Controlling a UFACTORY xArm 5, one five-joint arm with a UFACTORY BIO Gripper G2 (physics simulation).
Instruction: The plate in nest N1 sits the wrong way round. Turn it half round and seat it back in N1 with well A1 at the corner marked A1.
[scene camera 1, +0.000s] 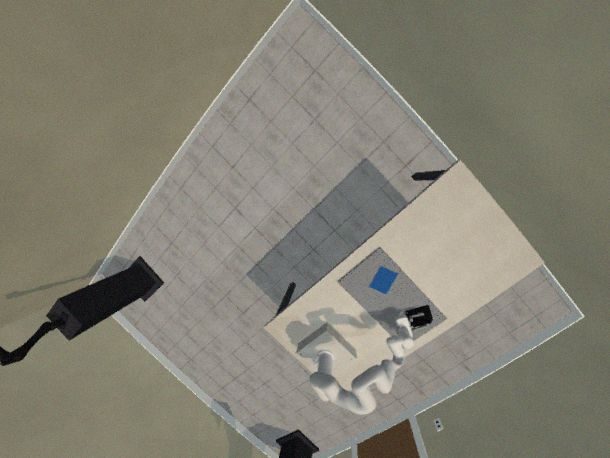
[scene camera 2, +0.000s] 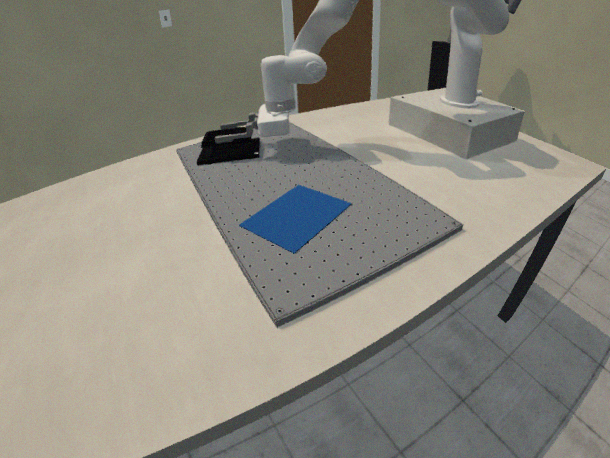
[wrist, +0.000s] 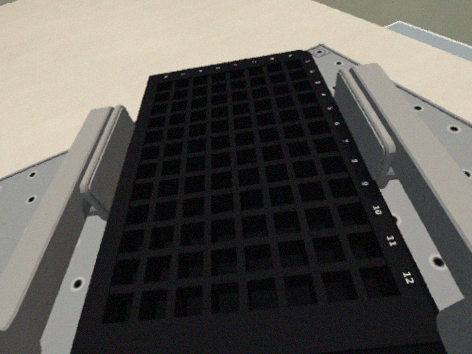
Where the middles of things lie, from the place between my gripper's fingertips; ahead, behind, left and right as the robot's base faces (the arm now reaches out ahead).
Labels:
Now: hand 20 mm past the black plate (wrist: 244, 210), 10 mm to the right of it and 10 mm above it. The rest, counted from my hand: blue sheet (scene camera 2: 292, 220): 60 mm behind, 370 mm to the left, 60 mm below; black nest (scene camera 2: 231, 152): 20 mm behind, 10 mm to the left, 50 mm below.

